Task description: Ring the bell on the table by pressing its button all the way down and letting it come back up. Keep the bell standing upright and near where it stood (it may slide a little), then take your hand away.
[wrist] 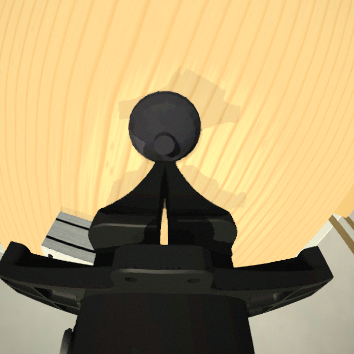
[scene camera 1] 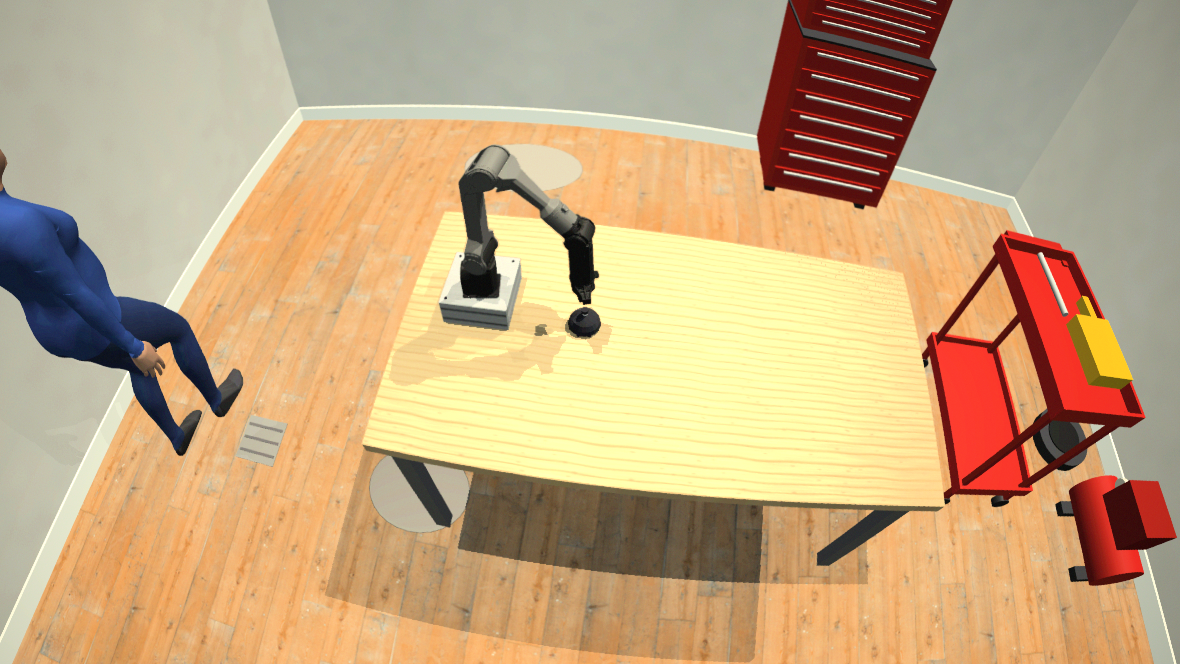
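Observation:
The black dome-shaped bell (scene camera 1: 584,323) (wrist: 162,112) stands upright on the wooden table (scene camera 1: 742,371) (wrist: 280,65). Its round button (wrist: 164,144) shows on top, in the wrist view at the near part of the dome. My gripper (scene camera 1: 585,300) (wrist: 164,173) is shut with its fingertips together and holds nothing. In the scene view it points down from just above the bell, with a small gap between the tips and the button. In the wrist view the tips meet the near edge of the bell's outline, in line with the button.
The arm's grey base block (scene camera 1: 476,312) (wrist: 72,235) stands on the table left of the bell. A person in blue (scene camera 1: 49,272) is on the floor at the left. A red cart (scene camera 1: 1064,403) stands beyond the table's right edge, and a red tool cabinet (scene camera 1: 779,123) stands behind.

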